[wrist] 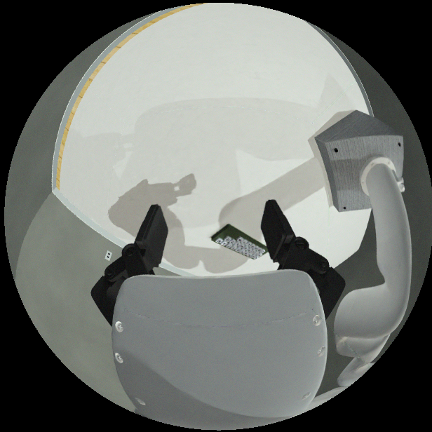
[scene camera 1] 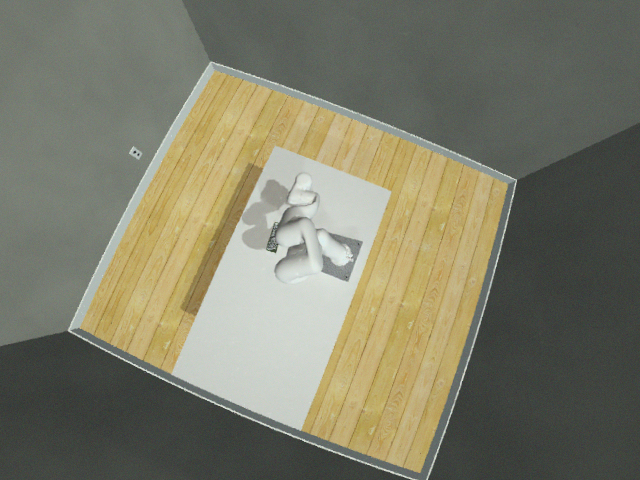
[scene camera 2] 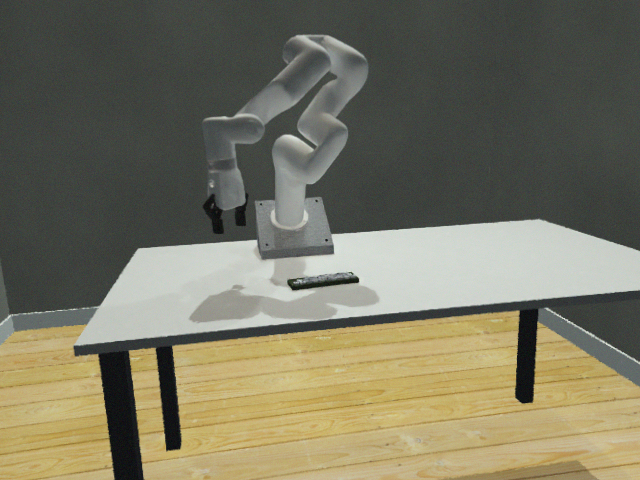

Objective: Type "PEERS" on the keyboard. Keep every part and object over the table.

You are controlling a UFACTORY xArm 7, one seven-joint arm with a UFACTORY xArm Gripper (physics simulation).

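Pixels of known places: gripper, fingertip midpoint: (scene camera 2: 230, 229); arm's base at its link origin: (scene camera 1: 340, 254) (scene camera 2: 289, 218).
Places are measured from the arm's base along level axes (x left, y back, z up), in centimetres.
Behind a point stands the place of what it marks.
Observation:
The keyboard (scene camera 1: 271, 238) {x 5.9, y -41.5, z -8.6 cm} (scene camera 2: 323, 280) {x 3.9, y -42.1, z -8.7 cm} (wrist: 239, 243) is a small dark green board with pale keys. It lies flat on the white table (scene camera 1: 248, 335) {x 63.2, y -31.3, z -10.3 cm} (scene camera 2: 454, 263) {x 44.6, y -31.6, z -10.3 cm} (wrist: 215, 60); part of it is hidden under the arm in the first scene view. My gripper (scene camera 2: 229, 227) {x -19.2, y -30.0, z 3.9 cm} (wrist: 213, 214) is open and empty, with its black fingers pointing down. It hangs above the table, left of the keyboard in the second scene view. In the wrist view the keyboard shows between the fingers, nearer the right one. The gripper is hidden under the arm in the first scene view. The key letters are too small to read.
The grey base plate (scene camera 1: 337, 272) {x 9.9, y 1.8, z 1.1 cm} (scene camera 2: 296, 250) {x 0.7, y -11.2, z -8.2 cm} (wrist: 345, 175) of the arm stands on the table, behind the keyboard in the second scene view. The bent arm (scene camera 1: 315, 248) {x 7.7, y -13.0, z 53.5 cm} (scene camera 2: 330, 98) {x 11.6, y -18.5, z 37.7 cm} (wrist: 395, 240) rises above it. Arm shadows fall across the table and around the keyboard.

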